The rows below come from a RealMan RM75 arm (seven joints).
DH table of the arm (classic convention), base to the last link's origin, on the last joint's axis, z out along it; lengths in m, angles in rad. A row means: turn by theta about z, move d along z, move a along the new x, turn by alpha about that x. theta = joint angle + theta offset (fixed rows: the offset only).
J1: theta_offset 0, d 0.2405, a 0, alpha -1.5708
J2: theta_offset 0, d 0, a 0, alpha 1.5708
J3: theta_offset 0, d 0.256, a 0, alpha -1.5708
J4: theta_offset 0, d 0, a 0, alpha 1.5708
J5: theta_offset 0, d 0.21, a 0, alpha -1.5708
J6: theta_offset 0, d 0, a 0, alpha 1.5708
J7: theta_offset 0, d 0.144, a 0, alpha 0
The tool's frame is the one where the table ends.
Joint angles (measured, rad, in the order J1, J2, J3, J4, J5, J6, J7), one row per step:
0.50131 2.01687 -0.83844 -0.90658 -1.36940 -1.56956 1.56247
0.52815 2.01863 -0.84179 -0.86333 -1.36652 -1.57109 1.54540
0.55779 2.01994 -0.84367 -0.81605 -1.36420 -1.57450 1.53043
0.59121 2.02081 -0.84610 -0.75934 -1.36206 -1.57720 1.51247
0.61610 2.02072 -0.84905 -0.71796 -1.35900 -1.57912 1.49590
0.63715 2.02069 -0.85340 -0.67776 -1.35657 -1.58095 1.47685
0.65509 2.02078 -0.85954 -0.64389 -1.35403 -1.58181 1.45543
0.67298 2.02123 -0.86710 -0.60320 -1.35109 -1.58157 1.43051
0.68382 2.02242 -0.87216 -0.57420 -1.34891 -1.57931 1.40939
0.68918 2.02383 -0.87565 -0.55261 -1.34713 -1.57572 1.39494
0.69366 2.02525 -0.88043 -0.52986 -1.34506 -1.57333 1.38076
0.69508 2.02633 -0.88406 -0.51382 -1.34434 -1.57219 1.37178
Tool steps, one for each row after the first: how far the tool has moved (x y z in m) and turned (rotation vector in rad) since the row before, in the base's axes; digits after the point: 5 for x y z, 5 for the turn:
-0.00396 0.00414 -0.00724 -0.01697 0.01338 0.00984
-0.00448 0.00412 -0.00758 -0.02117 0.01526 0.00955
-0.00469 0.00432 -0.00903 -0.02513 0.01602 0.00797
-0.00390 0.00296 -0.00642 -0.01574 0.00984 0.00854
-0.00279 0.00200 -0.00663 -0.01445 0.00671 0.00707
-0.00267 0.00146 -0.00602 -0.00934 0.00235 0.00924
-0.00181 0.00102 -0.00738 -0.01165 0.00240 0.00581
-0.00056 0.00045 -0.00551 -0.00501 0.00058 0.00189
0.00066 0.00001 -0.00424 -0.00400 0.00081 -0.00378
0.00099 -0.00051 -0.00461 -0.00631 0.00085 -0.00408
0.00135 -0.00083 -0.00340 -0.00606 0.00024 -0.00452

